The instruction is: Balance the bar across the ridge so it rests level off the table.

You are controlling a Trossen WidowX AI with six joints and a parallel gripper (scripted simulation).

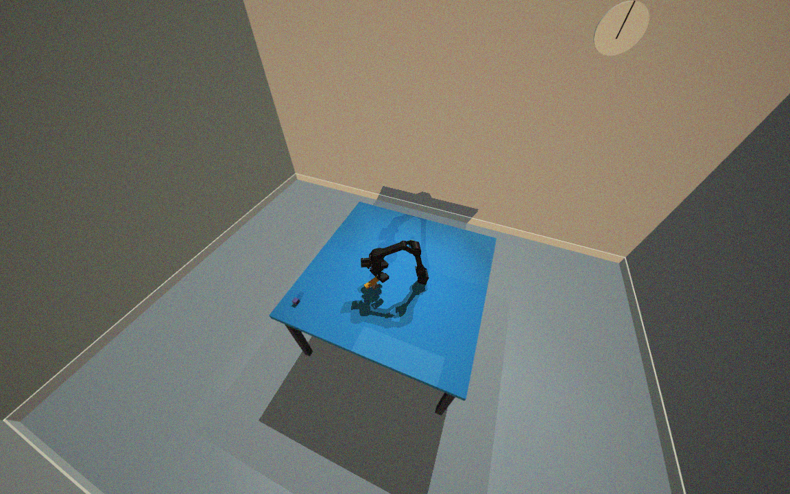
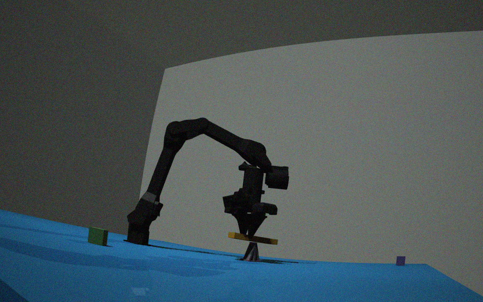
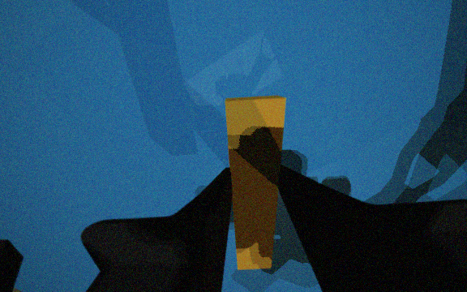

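The yellow bar is 1 cm ahead of my gripper tip and 2 cm to the left of it. From my gripper tip the other things lie so: green cube (9 cm behind, 46 cm to the right, 5 cm below); purple cube (45 cm ahead, 35 cm to the left, 5 cm below).
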